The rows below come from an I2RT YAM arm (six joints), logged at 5 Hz.
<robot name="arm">
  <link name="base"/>
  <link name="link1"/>
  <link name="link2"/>
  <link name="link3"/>
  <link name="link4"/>
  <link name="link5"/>
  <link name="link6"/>
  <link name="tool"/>
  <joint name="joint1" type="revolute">
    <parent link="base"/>
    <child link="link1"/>
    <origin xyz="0 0 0.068" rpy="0 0 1.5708"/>
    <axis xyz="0 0 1"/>
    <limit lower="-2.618" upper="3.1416"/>
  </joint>
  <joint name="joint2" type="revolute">
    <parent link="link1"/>
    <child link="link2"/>
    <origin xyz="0.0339 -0.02 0.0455" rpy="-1.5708 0 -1.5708"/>
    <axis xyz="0 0 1"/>
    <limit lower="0" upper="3.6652"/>
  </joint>
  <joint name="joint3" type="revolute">
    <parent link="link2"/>
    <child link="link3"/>
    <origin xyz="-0.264 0 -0.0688" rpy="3.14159 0 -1.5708"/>
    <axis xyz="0 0 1"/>
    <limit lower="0" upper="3.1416"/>
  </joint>
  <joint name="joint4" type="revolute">
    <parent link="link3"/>
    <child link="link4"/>
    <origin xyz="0.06 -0.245 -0.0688" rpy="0 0 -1.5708"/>
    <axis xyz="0 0 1"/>
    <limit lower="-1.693" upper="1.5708"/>
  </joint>
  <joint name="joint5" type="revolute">
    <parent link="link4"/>
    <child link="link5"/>
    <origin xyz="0.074 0.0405 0.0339" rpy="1.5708 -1.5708 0"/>
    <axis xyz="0 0 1"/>
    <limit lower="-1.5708" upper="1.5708"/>
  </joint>
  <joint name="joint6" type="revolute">
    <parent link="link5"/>
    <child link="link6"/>
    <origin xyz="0 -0.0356 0.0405" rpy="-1.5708 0 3.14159"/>
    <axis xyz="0 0 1"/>
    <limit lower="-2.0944" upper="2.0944"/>
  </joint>
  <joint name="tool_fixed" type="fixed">
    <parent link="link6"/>
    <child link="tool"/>
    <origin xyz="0 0 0" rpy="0 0 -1.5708"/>
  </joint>
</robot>
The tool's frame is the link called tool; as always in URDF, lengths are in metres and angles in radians.
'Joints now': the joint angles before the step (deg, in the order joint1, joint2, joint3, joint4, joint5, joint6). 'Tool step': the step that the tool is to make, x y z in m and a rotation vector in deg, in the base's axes. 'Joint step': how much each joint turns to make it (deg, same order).
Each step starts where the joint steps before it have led.
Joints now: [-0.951 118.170 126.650 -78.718 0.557 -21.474]
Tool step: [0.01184 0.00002 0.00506 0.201 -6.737 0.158]
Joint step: [0.000 0.001 0.003 6.731 -0.350 -0.022]
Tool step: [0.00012 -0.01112 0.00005 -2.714 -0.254 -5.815]
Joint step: [-1.114 0.022 -0.022 0.240 4.525 2.995]
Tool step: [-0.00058 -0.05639 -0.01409 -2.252 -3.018 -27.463]
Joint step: [-6.579 0.129 -3.480 3.565 11.213 18.053]
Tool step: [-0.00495 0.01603 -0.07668 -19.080 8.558 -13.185]
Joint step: [3.847 0.132 -17.417 6.402 24.807 9.771]
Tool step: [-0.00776 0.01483 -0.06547 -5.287 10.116 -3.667]
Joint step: [2.360 5.202 -6.755 -2.796 6.710 7.124]
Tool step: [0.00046 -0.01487 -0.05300 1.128 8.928 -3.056]
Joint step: [-2.077 7.648 -0.001 -2.339 -0.655 1.377]
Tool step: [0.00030 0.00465 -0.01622 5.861 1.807 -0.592]
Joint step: [0.285 1.992 0.003 -0.111 -5.771 -0.217]
